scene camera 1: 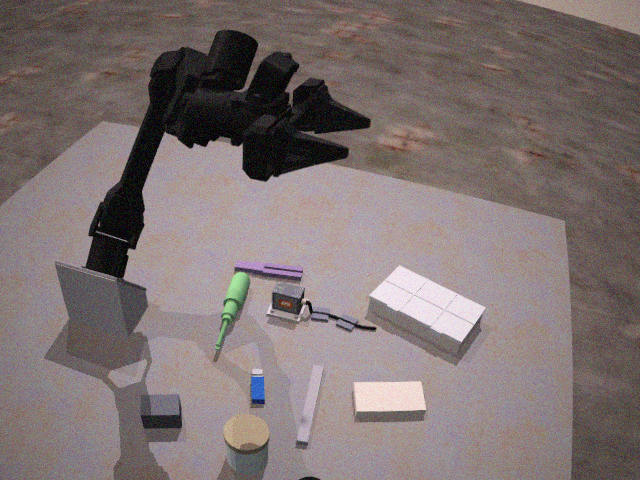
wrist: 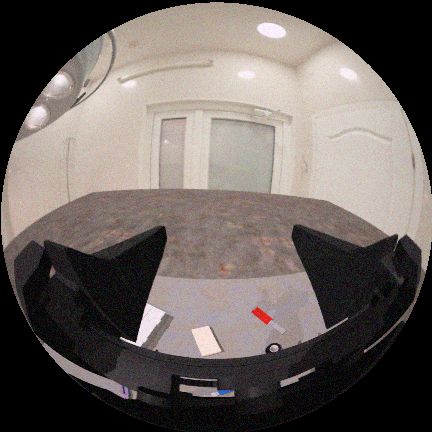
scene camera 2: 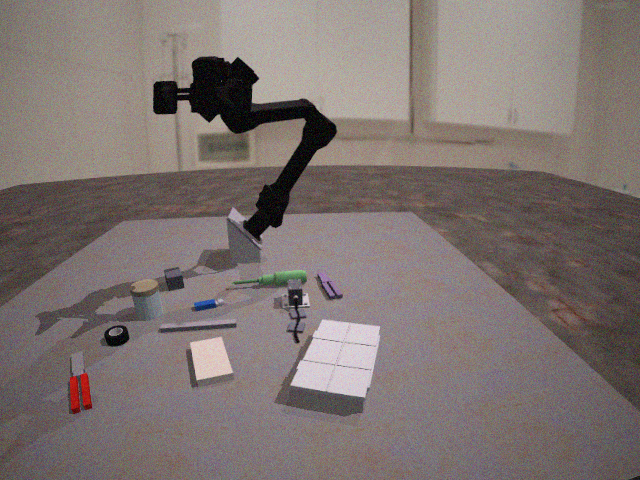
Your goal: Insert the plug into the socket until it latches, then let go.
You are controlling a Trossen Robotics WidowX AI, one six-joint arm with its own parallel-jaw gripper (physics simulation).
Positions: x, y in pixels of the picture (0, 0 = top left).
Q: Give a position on a pale jar with tan lid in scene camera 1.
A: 246, 436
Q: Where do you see a tan block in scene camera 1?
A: At 372, 399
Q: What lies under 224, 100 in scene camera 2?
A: The gripper.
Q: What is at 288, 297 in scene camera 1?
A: A socket.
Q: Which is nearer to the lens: the dark cube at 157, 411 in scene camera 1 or the green screwdriver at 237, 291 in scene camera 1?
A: The dark cube.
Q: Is the gripper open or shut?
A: Open.
